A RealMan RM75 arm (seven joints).
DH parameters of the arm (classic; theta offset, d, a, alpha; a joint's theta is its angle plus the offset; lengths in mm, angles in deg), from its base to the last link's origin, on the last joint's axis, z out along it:
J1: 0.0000 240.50 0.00 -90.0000
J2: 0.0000 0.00 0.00 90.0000
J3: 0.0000 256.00 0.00 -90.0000
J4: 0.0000 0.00 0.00 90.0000
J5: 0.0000 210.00 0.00 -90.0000
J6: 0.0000 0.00 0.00 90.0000
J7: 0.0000 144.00 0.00 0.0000
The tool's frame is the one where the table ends.
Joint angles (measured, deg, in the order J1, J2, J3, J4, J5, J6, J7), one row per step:
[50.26, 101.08, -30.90, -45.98, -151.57, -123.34, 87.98]
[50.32, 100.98, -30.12, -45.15, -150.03, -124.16, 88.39]
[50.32, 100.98, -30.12, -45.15, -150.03, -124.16, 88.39]
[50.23, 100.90, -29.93, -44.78, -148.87, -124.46, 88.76]
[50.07, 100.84, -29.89, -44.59, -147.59, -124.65, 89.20]
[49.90, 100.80, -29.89, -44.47, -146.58, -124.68, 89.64]
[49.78, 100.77, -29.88, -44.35, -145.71, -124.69, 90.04]
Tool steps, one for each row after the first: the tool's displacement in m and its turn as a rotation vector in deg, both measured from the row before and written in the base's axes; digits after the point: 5 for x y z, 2 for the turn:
[-0.00314, -0.00125, -0.00061, -0.43, 2.43, -0.25]
[0.00000, 0.00000, 0.00000, 0.00, 0.00, 0.00]
[-0.00152, -0.00054, -0.00018, -0.08, 1.30, -0.15]
[-0.00143, -0.00036, -0.00002, 0.07, 1.17, -0.11]
[-0.00081, -0.00016, -0.00002, 0.16, 0.85, -0.20]
[-0.00084, -0.00002, -0.00006, 0.14, 0.74, -0.18]

